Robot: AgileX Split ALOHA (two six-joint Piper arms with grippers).
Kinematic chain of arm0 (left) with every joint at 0, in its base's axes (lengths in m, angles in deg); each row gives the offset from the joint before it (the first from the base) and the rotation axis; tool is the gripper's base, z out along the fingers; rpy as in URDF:
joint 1: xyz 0 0 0.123 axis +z
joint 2: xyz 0 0 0 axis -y
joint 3: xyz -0.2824 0 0.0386 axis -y
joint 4: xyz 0.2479 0 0.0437 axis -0.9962 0 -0.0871
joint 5: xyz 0 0 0 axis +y
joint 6: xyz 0.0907 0 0.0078 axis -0.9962 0 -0.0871
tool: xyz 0 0 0 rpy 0 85 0
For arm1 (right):
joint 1: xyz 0 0 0.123 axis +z
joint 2: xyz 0 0 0 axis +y
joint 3: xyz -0.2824 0 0.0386 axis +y
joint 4: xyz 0.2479 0 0.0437 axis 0.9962 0 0.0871
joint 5: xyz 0 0 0 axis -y
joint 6: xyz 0.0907 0 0.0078 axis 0.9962 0 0.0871
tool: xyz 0 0 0 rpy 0 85 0
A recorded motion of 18 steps. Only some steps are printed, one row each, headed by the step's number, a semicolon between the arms.
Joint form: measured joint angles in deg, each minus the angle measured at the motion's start. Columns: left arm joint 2, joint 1, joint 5, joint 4, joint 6, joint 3; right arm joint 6, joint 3, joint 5, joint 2, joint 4, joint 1.
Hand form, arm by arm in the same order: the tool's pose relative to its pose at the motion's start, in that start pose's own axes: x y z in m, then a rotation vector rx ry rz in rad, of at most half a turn. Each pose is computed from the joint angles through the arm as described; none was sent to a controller.
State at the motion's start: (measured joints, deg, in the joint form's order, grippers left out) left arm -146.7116 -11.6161 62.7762 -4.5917 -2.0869 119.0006; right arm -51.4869 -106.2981 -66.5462 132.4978 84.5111 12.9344
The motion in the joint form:
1: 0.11 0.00 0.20 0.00 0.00 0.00; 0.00 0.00 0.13 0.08 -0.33 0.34
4: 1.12 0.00 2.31 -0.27 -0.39 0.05; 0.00 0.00 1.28 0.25 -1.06 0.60
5: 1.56 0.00 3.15 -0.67 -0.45 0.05; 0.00 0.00 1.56 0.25 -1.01 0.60
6: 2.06 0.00 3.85 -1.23 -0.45 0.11; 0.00 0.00 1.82 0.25 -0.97 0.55
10: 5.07 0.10 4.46 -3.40 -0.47 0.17; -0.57 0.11 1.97 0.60 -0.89 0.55
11: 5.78 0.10 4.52 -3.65 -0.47 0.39; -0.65 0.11 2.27 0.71 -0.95 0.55
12: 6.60 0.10 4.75 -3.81 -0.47 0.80; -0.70 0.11 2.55 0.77 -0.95 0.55
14: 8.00 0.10 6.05 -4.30 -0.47 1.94; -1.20 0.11 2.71 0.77 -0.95 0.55
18: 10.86 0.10 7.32 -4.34 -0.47 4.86; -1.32 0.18 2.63 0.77 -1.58 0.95
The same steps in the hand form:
1: 0.0002 0.0001 -0.0010 0.0000 0.0016 -0.0001; 0.0014 0.0002 0.0027 0.0021 0.0080 -0.0024
4: 0.0020 0.0011 -0.0100 -0.0042 0.0201 0.0074; 0.0024 -0.0022 0.0050 0.0231 0.0094 -0.0061
5: 0.0028 0.0019 -0.0138 -0.0105 0.0274 0.0107; 0.0021 -0.0025 0.0050 0.0264 0.0057 -0.0058
6: 0.0032 0.0031 -0.0184 -0.0197 0.0303 0.0139; 0.0016 -0.0029 0.0046 0.0300 0.0017 -0.0053
10: 0.0016 0.0092 -0.0448 -0.0586 -0.0106 0.0224; 0.0030 -0.0061 0.0055 0.0327 0.0024 -0.0075
11: 0.0006 0.0101 -0.0519 -0.0640 -0.0254 0.0224; 0.0032 -0.0073 0.0058 0.0377 0.0006 -0.0076
12: -0.0005 0.0111 -0.0608 -0.0683 -0.0426 0.0211; 0.0031 -0.0082 0.0059 0.0418 -0.0019 -0.0076
14: -0.0016 0.0132 -0.0779 -0.0794 -0.0634 0.0186; 0.0030 -0.0083 0.0059 0.0440 -0.0035 -0.0164
18: -0.0054 0.0164 -0.1159 -0.0878 -0.1412 0.0069; 0.0051 -0.0075 0.0089 0.0453 0.0114 -0.0237

